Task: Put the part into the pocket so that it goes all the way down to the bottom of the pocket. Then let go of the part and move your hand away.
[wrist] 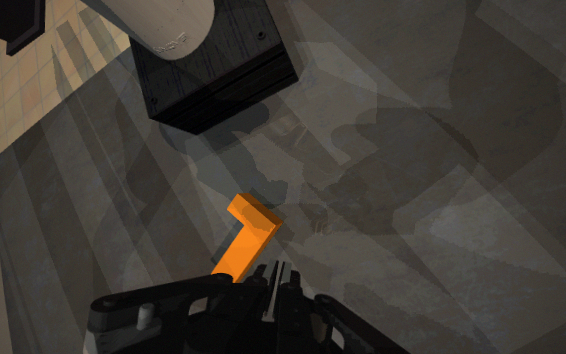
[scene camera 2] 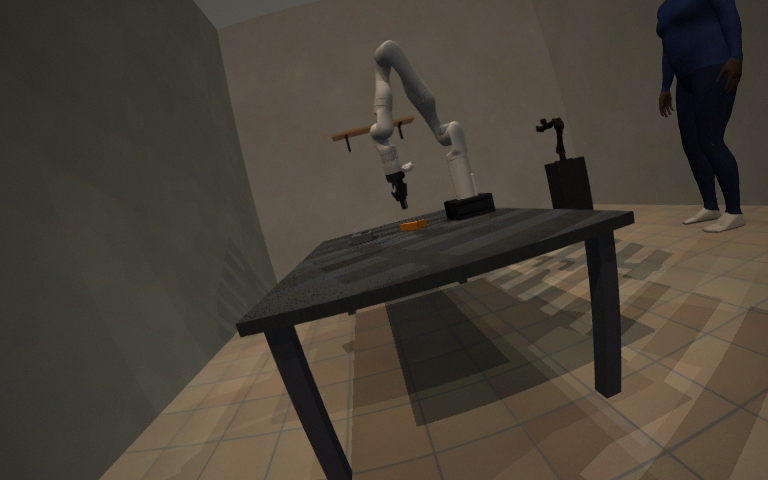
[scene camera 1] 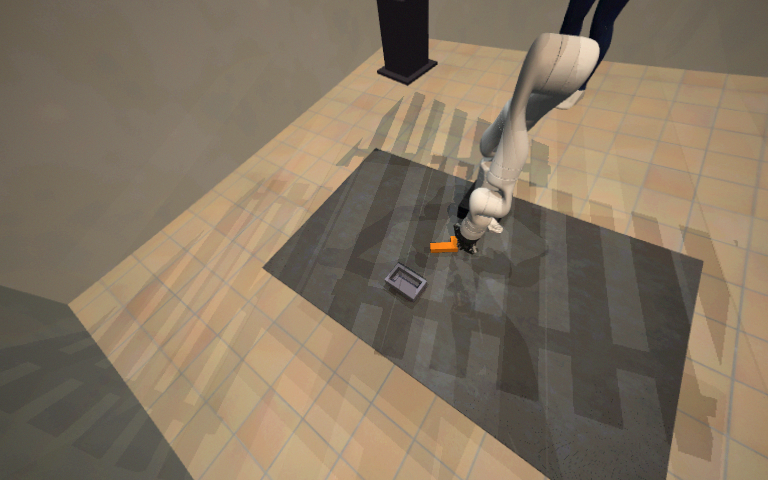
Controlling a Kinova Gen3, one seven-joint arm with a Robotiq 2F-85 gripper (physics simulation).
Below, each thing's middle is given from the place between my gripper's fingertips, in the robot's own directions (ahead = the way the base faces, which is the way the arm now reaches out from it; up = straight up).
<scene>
Right now the orange L-shaped block (wrist: 260, 224) is 1 cm behind my hand, 7 cm to the right of it and 8 cm below it. Also, from my hand: grey pocket block (scene camera 1: 409, 284) (22 cm ahead, 8 cm to the right, 8 cm below).
</scene>
